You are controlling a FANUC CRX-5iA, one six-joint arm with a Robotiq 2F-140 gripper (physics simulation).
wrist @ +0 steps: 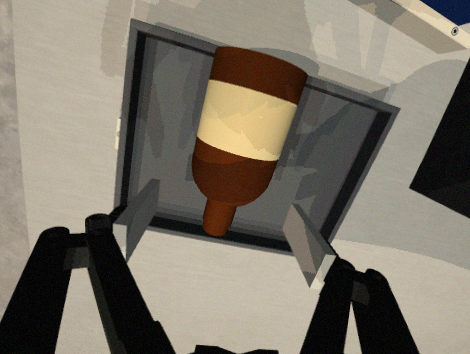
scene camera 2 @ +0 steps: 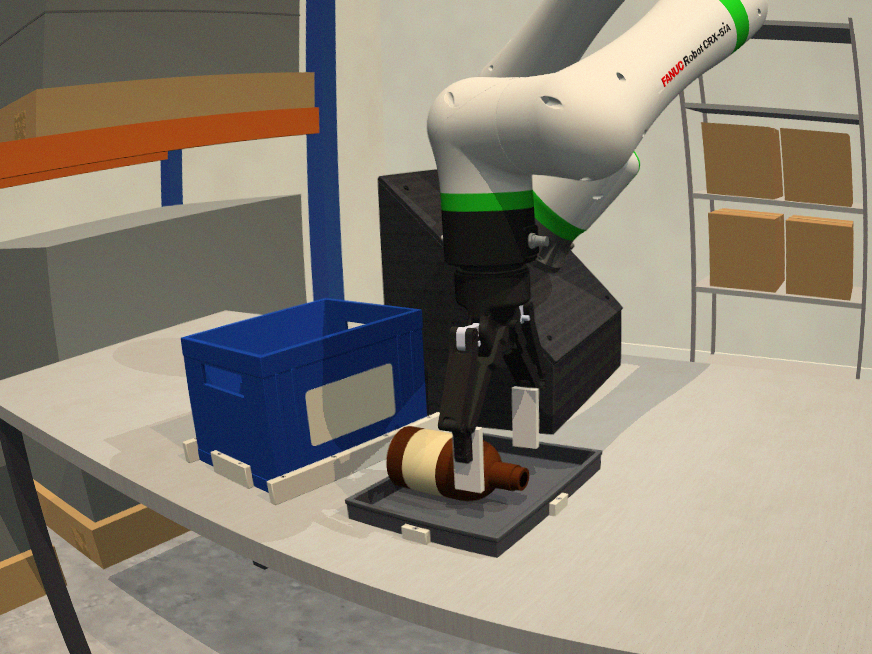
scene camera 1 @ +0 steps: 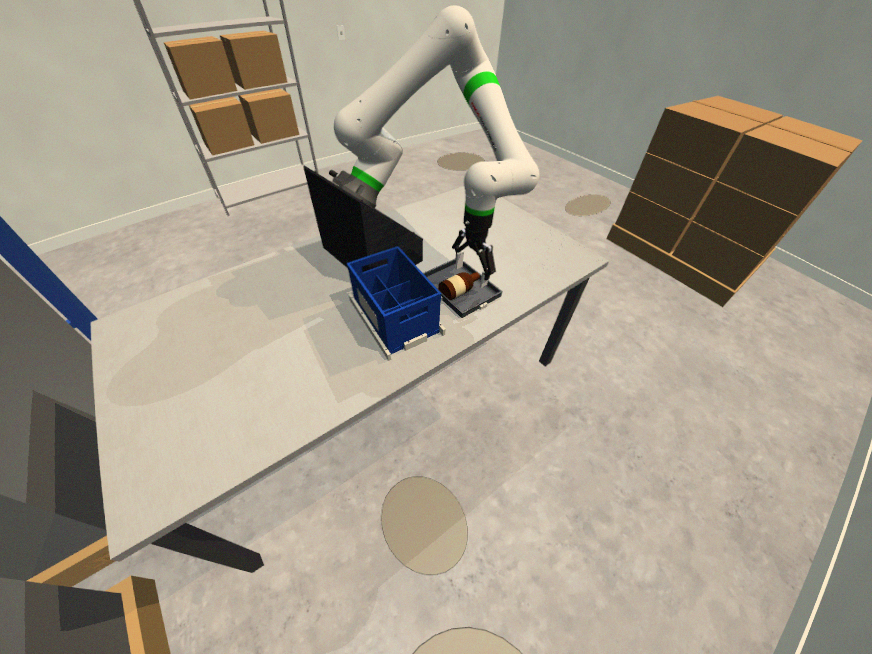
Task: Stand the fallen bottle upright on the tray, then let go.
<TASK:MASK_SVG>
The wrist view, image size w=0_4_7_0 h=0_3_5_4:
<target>my gripper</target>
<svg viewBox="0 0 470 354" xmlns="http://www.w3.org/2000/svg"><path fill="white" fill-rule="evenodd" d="M241 353L279 354L278 350L257 349ZM189 353L237 354L218 346L196 345L195 351ZM291 203L282 230L309 288L320 289L324 282L300 354L344 354L351 302L362 354L420 354L385 276L371 268L367 269L365 273L355 270L355 267L350 262L339 257L328 240L319 233L300 205ZM160 180L151 178L128 206L120 205L109 215L98 213L88 216L85 219L85 233L70 234L68 228L57 226L46 229L39 235L0 322L0 354L55 354L72 269L87 268L111 354L176 354L161 323L154 321L127 265L157 211Z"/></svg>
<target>brown bottle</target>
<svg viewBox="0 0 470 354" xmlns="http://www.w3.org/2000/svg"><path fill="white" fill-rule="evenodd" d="M231 46L220 46L215 50L191 164L194 181L201 193L207 197L202 227L205 232L213 236L225 235L232 224L237 206L253 202L269 186L308 78L308 74L304 70L287 61L254 50Z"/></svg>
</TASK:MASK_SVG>
